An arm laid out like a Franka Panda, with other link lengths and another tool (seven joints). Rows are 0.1 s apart.
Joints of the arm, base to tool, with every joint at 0 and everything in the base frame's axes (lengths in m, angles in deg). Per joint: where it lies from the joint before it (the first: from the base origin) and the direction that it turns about. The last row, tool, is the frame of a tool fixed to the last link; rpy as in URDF.
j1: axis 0 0 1 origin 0 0 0.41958
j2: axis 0 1 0 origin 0 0 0
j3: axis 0 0 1 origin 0 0 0.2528
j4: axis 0 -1 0 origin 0.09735 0 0
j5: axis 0 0 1 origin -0.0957 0 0.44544
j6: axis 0 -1 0 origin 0 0 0
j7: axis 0 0 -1 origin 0.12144 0 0
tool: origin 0.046 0 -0.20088 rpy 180 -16.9 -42.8
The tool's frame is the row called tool.
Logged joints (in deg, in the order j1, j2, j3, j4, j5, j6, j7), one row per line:
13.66 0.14 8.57 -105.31 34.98 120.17 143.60
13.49 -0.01 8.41 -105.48 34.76 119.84 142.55
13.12 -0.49 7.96 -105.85 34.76 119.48 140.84
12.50 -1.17 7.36 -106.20 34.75 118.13 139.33
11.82 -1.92 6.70 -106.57 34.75 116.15 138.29
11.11 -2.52 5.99 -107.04 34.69 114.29 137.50
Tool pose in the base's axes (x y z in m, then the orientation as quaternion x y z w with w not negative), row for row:
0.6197 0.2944 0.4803 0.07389 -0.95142 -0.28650 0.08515
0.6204 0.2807 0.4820 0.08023 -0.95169 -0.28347 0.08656
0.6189 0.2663 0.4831 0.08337 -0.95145 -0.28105 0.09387
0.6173 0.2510 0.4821 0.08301 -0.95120 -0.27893 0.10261
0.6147 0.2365 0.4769 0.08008 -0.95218 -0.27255 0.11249
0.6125 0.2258 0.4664 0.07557 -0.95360 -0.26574 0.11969
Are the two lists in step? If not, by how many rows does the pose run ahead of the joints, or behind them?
The pose runs 2 rows ahead of the joints: the pose in row i belongs to the joints in row i + 2.
